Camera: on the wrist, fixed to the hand. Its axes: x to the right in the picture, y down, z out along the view.
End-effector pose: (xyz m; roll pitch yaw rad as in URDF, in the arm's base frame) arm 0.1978 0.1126 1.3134 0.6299 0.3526 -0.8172
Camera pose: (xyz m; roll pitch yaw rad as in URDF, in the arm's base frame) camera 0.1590 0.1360 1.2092 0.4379 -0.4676 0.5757
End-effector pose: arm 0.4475 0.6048 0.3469 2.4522 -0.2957 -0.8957
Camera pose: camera 0.5293 0.6824 0.3610 -2.6697 -0.7728 -2.7795
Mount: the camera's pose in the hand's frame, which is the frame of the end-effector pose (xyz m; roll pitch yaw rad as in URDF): -0.0049 -0.0764 -0.0840 0.0457 0.1320 1.5783
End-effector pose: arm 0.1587 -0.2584 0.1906 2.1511 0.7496 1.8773
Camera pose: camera 0.0565 -0.3072 0.1809 2.0541 -0.7271 1.2584
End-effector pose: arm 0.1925 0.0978 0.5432 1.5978 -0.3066 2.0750
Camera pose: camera 0.1086 0.0717 0.4711 -1.2132 -1.2402 -1.3953
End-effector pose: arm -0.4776 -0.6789 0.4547 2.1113 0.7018 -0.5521
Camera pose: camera -0.4346 -0.5746 0.4408 2.0579 -0.7833 -1.1472
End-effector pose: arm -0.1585 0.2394 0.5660 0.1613 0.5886 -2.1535
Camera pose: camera -0.1789 0.3210 0.4896 0.6333 -0.0285 -0.5928
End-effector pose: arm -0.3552 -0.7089 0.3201 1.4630 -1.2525 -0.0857
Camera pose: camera -0.2699 -0.6407 0.2888 -1.4482 -0.3015 2.8045
